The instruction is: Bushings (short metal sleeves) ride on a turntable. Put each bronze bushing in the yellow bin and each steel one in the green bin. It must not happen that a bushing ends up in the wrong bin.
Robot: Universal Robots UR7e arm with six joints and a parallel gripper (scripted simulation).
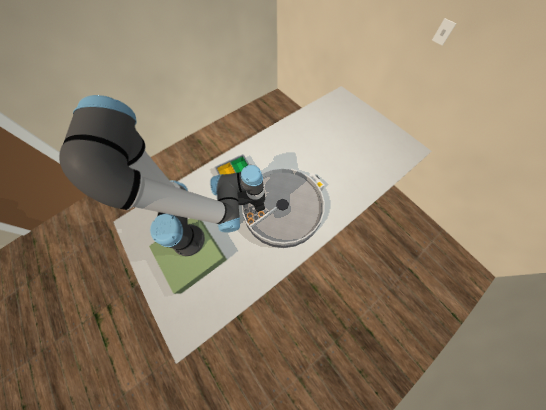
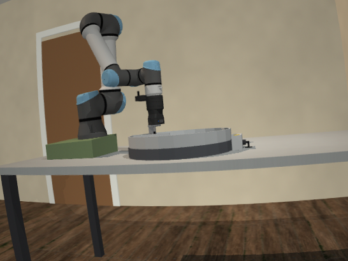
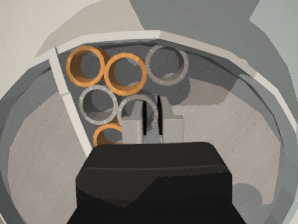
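Right now my hand is 20 mm short of the yellow bin, 300 mm to the right of it and 50 mm above it. Also, from my hand: grey turntable (140 mm ahead, 40 mm to the right, 20 mm below).
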